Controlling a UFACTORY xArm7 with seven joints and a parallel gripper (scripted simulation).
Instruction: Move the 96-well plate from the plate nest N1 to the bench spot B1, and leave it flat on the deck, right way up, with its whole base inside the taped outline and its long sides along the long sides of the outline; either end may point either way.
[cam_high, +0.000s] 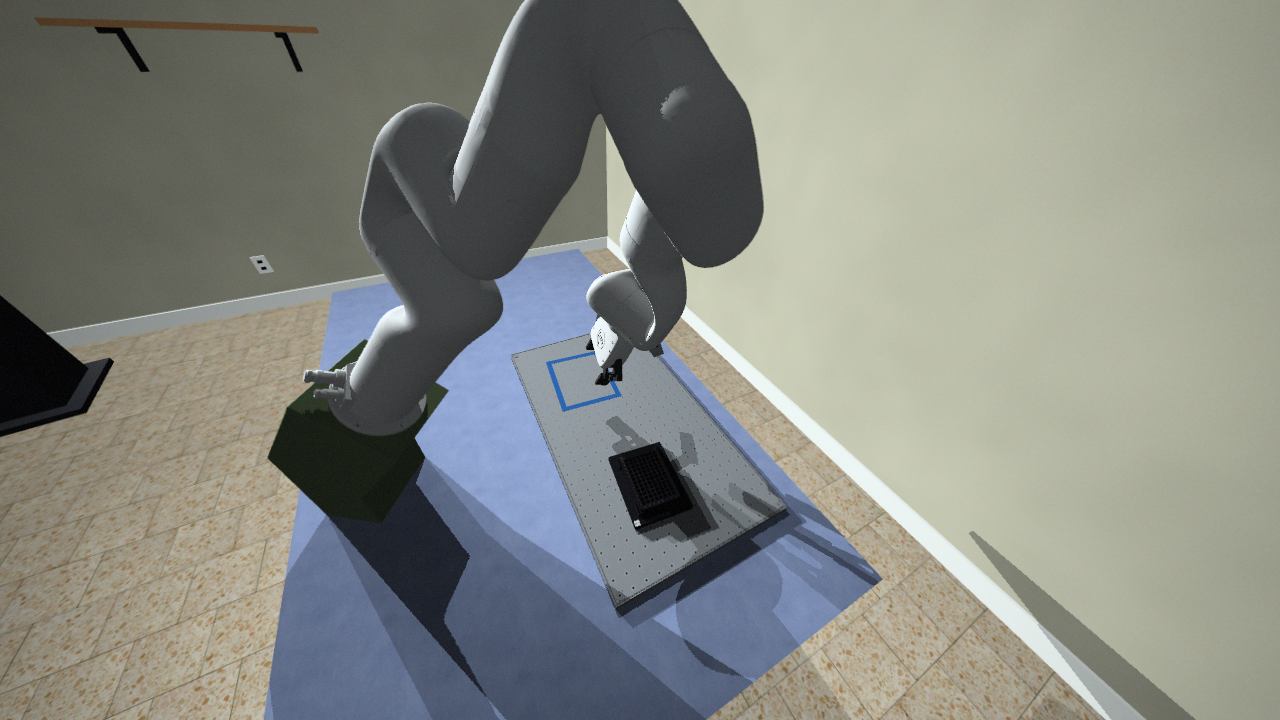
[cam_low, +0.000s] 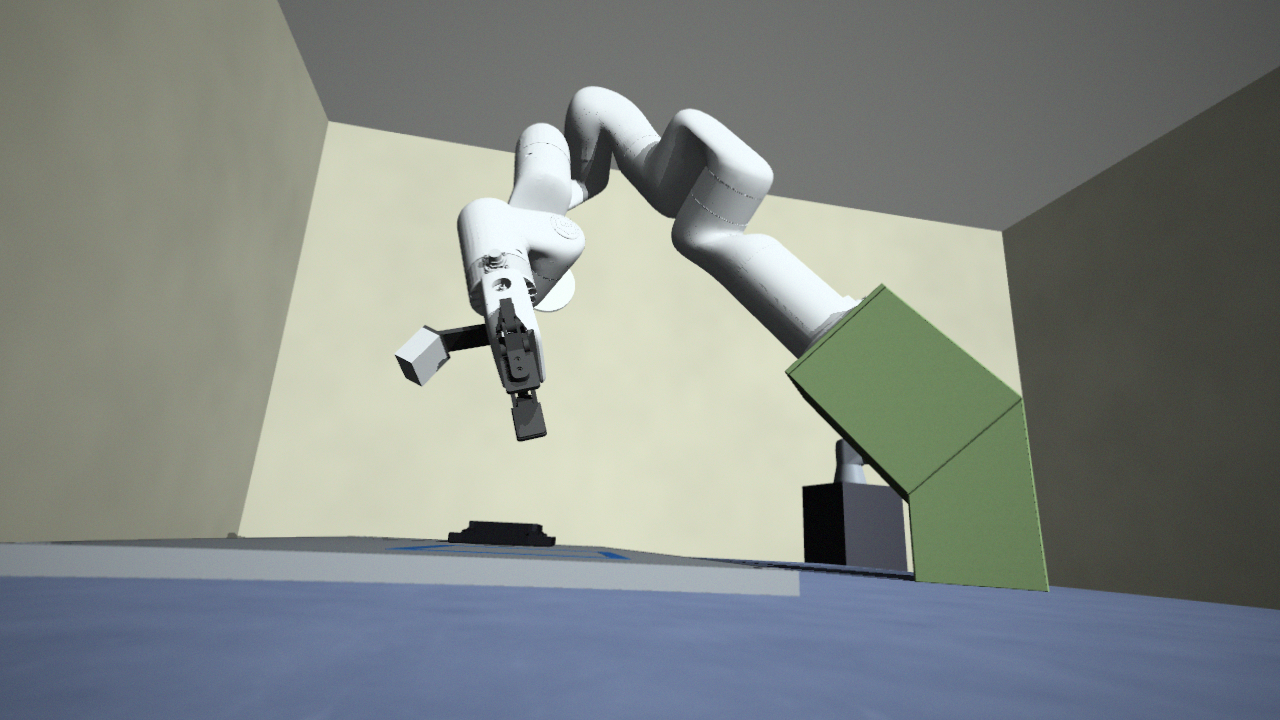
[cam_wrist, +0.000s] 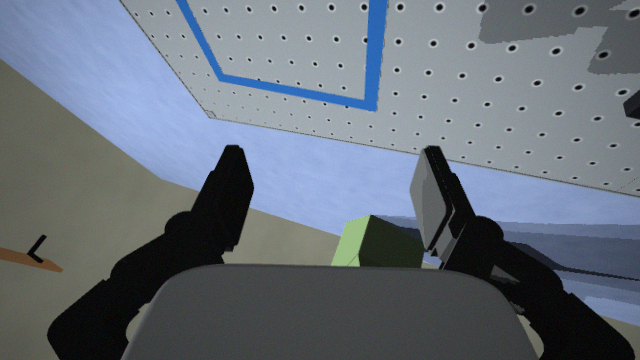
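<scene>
Now: hand 30 mm past the black 96-well plate, 240 mm to the left of it and 110 mm above it. Also, from my hand: black plate nest N1: 30 mm behind, 240 mm to the right, 130 mm below.
</scene>
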